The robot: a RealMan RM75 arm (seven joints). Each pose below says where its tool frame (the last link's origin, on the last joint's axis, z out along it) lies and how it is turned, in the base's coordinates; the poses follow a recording.
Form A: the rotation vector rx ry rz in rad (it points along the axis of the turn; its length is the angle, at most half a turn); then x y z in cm.
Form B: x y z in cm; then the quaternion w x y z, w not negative. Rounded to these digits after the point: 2 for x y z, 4 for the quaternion.
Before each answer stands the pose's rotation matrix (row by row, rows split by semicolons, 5 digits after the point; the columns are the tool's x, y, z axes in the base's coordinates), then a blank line. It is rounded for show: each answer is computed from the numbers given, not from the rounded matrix.
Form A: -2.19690 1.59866 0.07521 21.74 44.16 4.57
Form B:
0.33723 -0.92015 0.19898; -0.89741 -0.25032 0.36331; -0.28449 -0.30109 -0.91017

21.74 44.16 4.57 0.2102 -0.7902 0.5750 0.0271
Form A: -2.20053 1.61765 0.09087 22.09 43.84 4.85
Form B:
0.32592 -0.92731 0.18404; -0.90087 -0.24558 0.35795; -0.28674 -0.28246 -0.91542

22.09 43.84 4.85 0.2030 -0.7885 0.5796 0.0326
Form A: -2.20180 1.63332 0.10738 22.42 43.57 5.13
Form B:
0.31593 -0.93336 0.17038; -0.90302 -0.24071 0.35584; -0.29111 -0.26628 -0.91889

22.42 43.57 5.13 0.1977 -0.7867 0.5836 0.0384
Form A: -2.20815 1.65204 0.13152 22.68 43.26 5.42
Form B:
0.30516 -0.94059 0.14887; -0.90519 -0.23793 0.35216; -0.29582 -0.24222 -0.92402

22.68 43.26 5.42 0.1892 -0.7854 0.5876 0.0468
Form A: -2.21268 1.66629 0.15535 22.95 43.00 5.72
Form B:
0.29651 -0.94623 0.12935; -0.90601 -0.23587 0.35144; -0.30203 -0.22140 -0.92723

22.95 43.00 5.72 0.1826 -0.7842 0.5905 0.0551
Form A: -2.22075 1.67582 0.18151 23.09 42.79 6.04
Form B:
0.29154 -0.95048 0.10762; -0.90540 -0.23790 0.35165; -0.30863 -0.19996 -0.92993

23.09 42.79 6.04 0.1759 -0.7841 0.5917 0.0641
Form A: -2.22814 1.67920 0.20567 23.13 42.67 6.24
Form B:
0.29007 -0.95288 0.08875; -0.90330 -0.24198 0.35426; -0.31609 -0.18292 -0.93093

23.13 42.67 6.24 0.1711 -0.7847 0.5914 0.0724
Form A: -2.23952 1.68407 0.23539 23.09 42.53 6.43
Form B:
0.28831 -0.95539 0.06413; -0.90119 -0.24810 0.35540; -0.32363 -0.16026 -0.93251

23.09 42.53 6.43 0.1641 -0.7856 0.5908 0.0826
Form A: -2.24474 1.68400 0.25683 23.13 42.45 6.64
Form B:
0.28810 -0.95636 0.04863; -0.89839 -0.25236 0.35946; -0.33150 -0.14725 -0.93189

23.13 42.45 6.64 0.1611 -0.7862 0.5898 0.0900
